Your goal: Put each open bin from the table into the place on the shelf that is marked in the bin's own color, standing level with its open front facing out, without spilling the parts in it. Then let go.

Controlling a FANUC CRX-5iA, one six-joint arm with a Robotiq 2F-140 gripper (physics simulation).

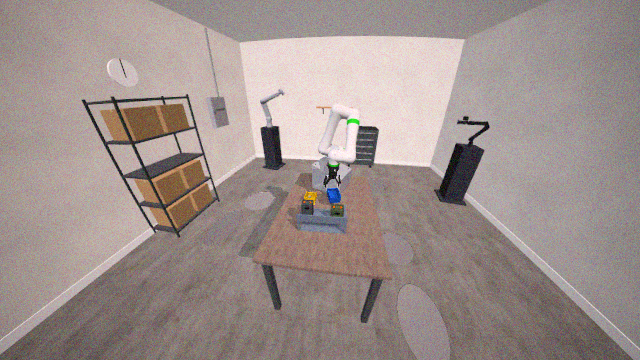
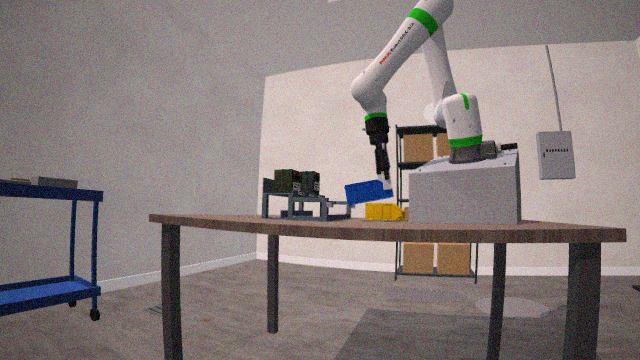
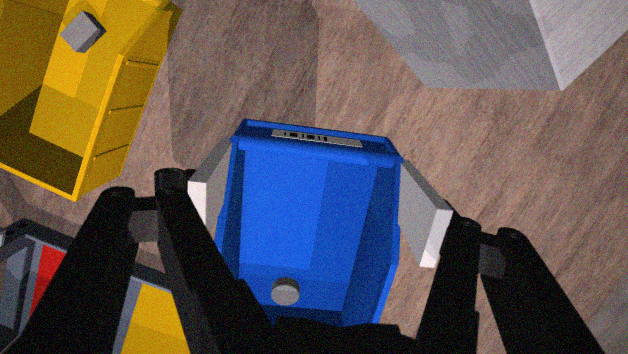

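Observation:
My gripper (image 1: 332, 186) (image 2: 385, 184) (image 3: 314, 171) is shut on the blue bin (image 1: 334, 195) (image 2: 367, 192) (image 3: 285, 200) by its side walls. The bin hangs above the table, tilted, its labelled open front towards the robot base and higher than its back. A round grey part (image 3: 285, 292) lies inside near the low back end. The yellow bin (image 1: 310, 196) (image 2: 382, 212) (image 3: 125, 115) stands on the table beside it, with a grey block (image 3: 82, 31) inside. The grey shelf (image 1: 322, 215) (image 2: 265, 206) shows a red marking (image 3: 47, 265) and a yellow marking (image 3: 152, 320). A blue marking cannot be made out.
A dark grey box (image 1: 307, 207) (image 2: 310, 183) and a dark green box (image 1: 337, 210) (image 2: 286, 181) stand on top of the shelf. The robot's pale base block (image 2: 465, 195) (image 3: 480, 55) stands on the table (image 1: 320, 255) (image 2: 225, 226) behind the bins.

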